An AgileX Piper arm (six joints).
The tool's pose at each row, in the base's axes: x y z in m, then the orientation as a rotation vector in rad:
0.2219 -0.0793 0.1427 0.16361 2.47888 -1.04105
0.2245 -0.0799 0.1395 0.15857 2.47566 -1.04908
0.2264 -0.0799 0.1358 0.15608 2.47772 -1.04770
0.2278 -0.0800 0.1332 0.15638 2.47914 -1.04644
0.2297 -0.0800 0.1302 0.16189 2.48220 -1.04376
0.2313 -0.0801 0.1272 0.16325 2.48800 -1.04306
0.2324 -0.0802 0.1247 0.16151 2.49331 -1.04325
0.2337 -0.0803 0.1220 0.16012 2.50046 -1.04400
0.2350 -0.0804 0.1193 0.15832 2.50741 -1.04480
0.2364 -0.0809 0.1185 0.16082 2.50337 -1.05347
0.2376 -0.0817 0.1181 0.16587 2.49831 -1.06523
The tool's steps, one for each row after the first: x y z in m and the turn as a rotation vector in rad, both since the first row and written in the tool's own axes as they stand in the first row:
-0.0009 0.0024 0.0033 0.00528 -0.00235 -0.00438
-0.0009 0.0053 0.0063 0.00348 -0.00170 -0.00625
-0.0010 0.0073 0.0084 0.00236 -0.00069 -0.00619
-0.0014 0.0098 0.0110 0.00078 0.00304 -0.00299
-0.0015 0.0121 0.0135 -0.00077 0.00835 -0.00391
-0.0014 0.0139 0.0155 -0.00212 0.01247 -0.00687
-0.0013 0.0160 0.0177 -0.00345 0.01846 -0.01040
-0.0013 0.0180 0.0199 -0.00476 0.02416 -0.01413
-0.0021 0.0186 0.0212 0.00232 0.02364 -0.01365
-0.0030 0.0186 0.0224 0.01209 0.02388 -0.01213

